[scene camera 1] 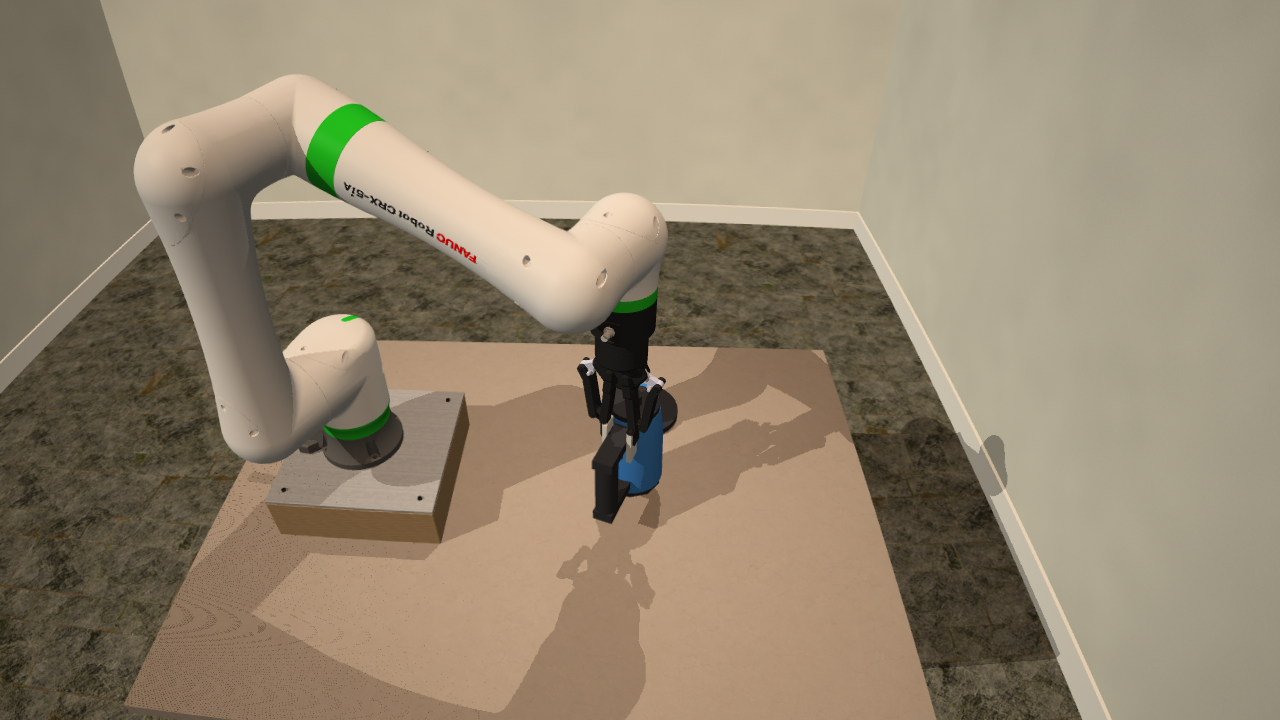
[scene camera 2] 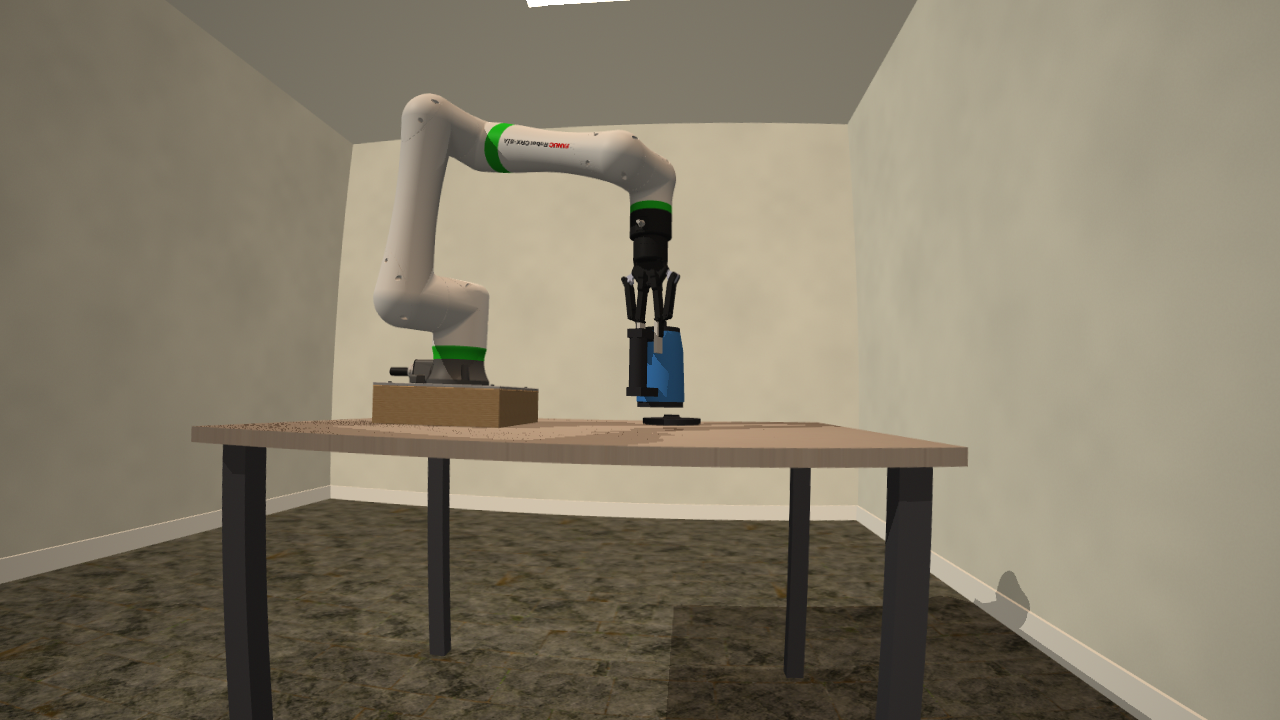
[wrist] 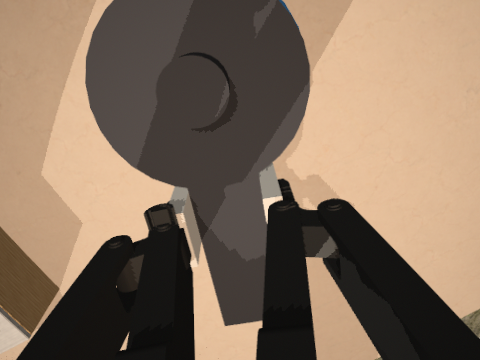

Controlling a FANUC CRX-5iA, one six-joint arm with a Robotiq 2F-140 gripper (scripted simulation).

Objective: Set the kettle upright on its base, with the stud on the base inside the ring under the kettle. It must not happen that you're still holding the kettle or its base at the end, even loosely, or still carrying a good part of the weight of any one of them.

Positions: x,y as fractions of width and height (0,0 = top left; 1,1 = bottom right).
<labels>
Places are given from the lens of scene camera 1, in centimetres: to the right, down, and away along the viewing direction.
blue kettle (scene camera 1: 0.48,0.66): -4, 18, 107
</labels>
